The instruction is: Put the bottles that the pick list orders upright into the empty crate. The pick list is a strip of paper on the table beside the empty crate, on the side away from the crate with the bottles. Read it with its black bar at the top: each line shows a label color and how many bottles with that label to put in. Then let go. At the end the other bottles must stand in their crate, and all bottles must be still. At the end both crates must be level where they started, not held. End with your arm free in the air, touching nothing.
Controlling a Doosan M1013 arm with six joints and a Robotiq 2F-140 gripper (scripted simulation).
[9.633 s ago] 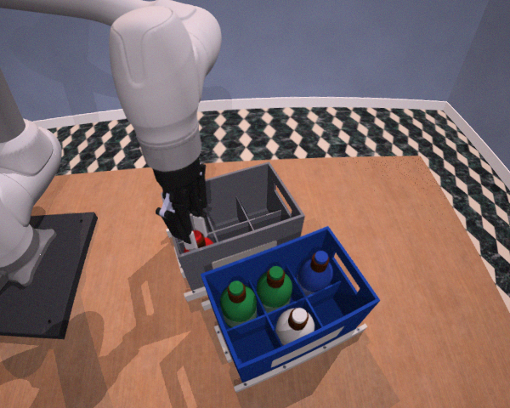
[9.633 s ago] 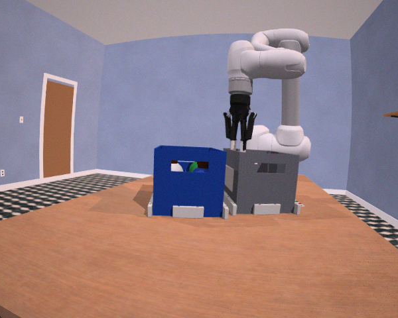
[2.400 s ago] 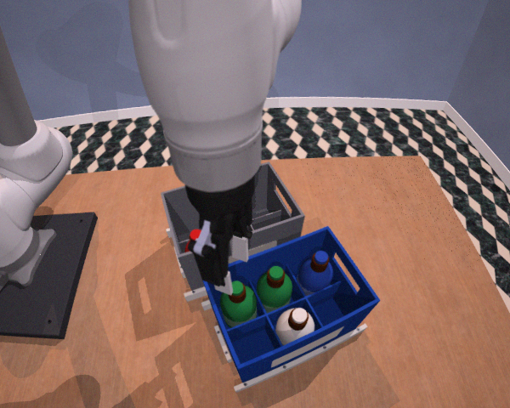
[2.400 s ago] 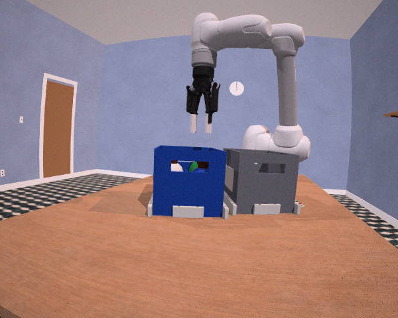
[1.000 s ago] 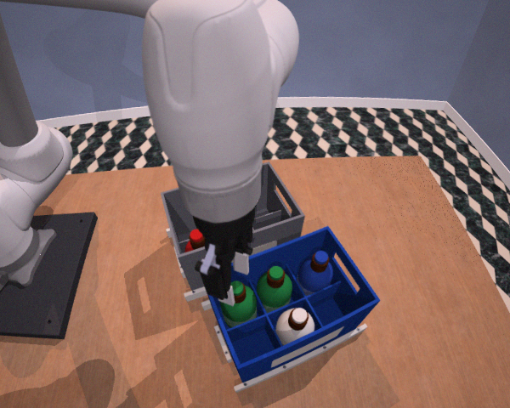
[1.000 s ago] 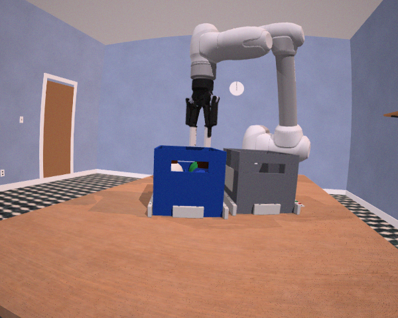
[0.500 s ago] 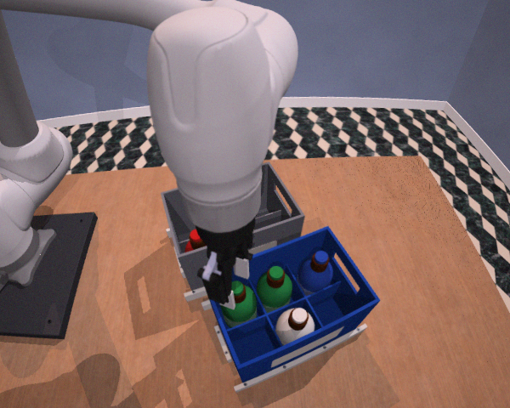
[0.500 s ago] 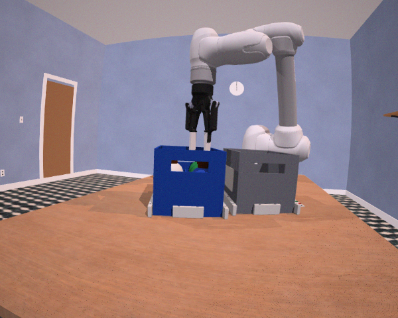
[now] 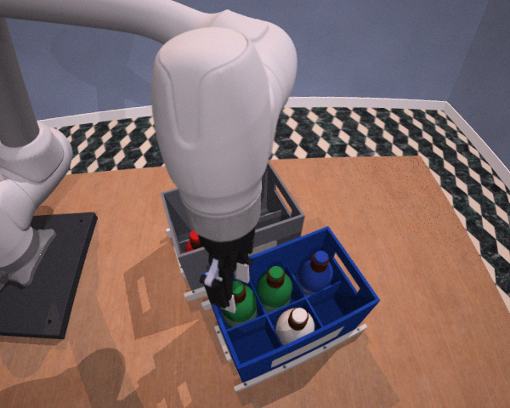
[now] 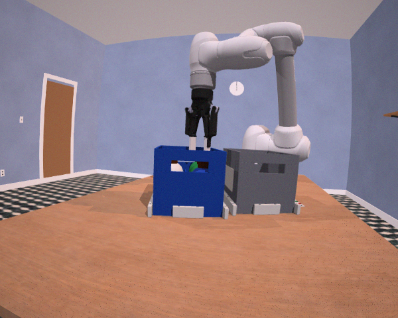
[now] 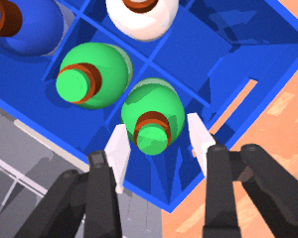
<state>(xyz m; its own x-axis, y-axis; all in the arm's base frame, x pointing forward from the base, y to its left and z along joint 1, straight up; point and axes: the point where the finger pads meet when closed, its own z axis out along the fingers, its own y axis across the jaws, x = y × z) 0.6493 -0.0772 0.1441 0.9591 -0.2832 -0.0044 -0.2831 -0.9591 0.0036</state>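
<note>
Right now my hand is 9 cm above the green bottle, 7 cm short of it and 4 cm to the right of it. From my hand the other things lie so: white bottle (12 cm ahead, 9 cm below, 4 cm to the right); blue crate (10 cm ahead, 9 cm below); red bottle (11 cm to the left, 9 cm below, 9 cm behind).
</note>
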